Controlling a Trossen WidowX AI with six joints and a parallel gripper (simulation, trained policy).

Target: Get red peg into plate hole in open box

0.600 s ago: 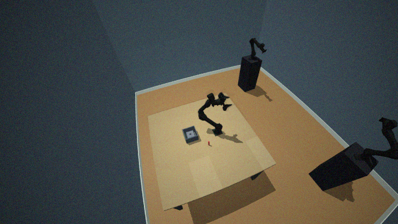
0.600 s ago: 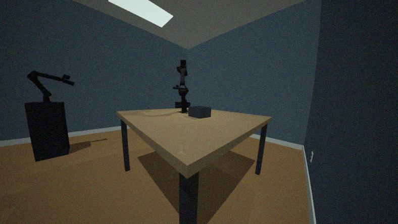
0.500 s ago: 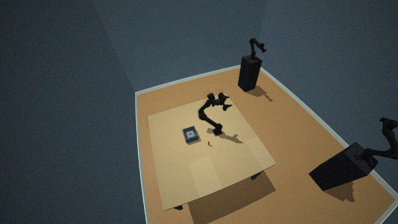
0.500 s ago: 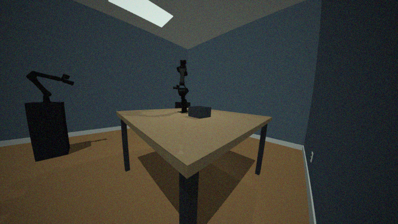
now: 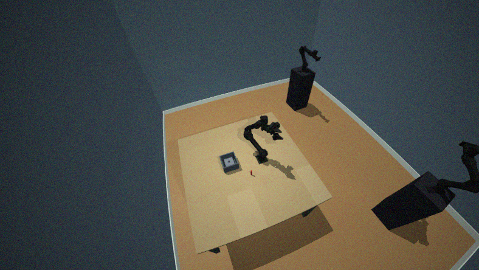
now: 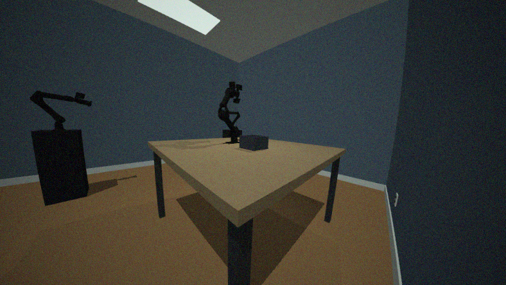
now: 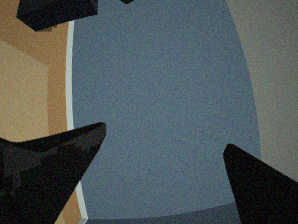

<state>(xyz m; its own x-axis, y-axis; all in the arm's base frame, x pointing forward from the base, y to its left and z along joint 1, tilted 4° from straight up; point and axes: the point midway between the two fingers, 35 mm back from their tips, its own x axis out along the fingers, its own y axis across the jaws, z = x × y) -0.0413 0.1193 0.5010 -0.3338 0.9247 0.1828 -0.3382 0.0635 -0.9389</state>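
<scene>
The red peg lies 470 mm below my gripper tip, 260 mm ahead of it and 40 mm to the right of it. Also, from my gripper tip: dark box: 480 mm below, 420 mm ahead, 250 mm to the right.
</scene>
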